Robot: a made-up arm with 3 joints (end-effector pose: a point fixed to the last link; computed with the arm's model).
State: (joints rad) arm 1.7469 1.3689 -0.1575
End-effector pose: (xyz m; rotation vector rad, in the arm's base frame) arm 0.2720 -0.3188 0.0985 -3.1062 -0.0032 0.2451
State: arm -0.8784 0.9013 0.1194
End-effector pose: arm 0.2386 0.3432 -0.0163 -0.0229 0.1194 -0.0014
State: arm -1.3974 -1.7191 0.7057
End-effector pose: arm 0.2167 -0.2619 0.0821 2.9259 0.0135 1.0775
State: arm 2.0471 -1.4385 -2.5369
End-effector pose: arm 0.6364 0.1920 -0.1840 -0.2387 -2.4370 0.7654
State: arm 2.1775 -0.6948 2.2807
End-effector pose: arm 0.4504 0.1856 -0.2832 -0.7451 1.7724 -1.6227
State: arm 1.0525 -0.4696 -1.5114
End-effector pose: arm 0.5330 0.1664 -0.3398 -0.4664 -1.4649 0.4395
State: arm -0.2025 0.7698 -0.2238
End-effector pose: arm 0.2819 0.2365 -0.2446 -0.5649 -0.2178 0.0635
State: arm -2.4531 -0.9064 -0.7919
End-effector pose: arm 0.3871 -0.3710 0.2272 -2.7107 -0.1240 1.1331
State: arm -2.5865 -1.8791 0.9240
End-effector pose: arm 0.2268 -0.0523 -0.2115 -1.6711 0.6485 -0.8321
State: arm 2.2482 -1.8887 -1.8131
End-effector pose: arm 0.5820 0.1654 -0.2398 -0.2548 -1.7911 0.3255
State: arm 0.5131 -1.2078 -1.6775
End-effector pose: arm 0.5615 0.3764 0.0522 0.5214 -1.6027 -0.5802
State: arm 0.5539 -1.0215 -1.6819
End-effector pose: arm 0.5622 0.3804 -0.0235 0.3511 -1.6480 -0.3925
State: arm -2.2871 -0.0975 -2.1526
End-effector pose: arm 0.6201 -0.1932 0.3525 1.2493 -0.9214 -2.3171
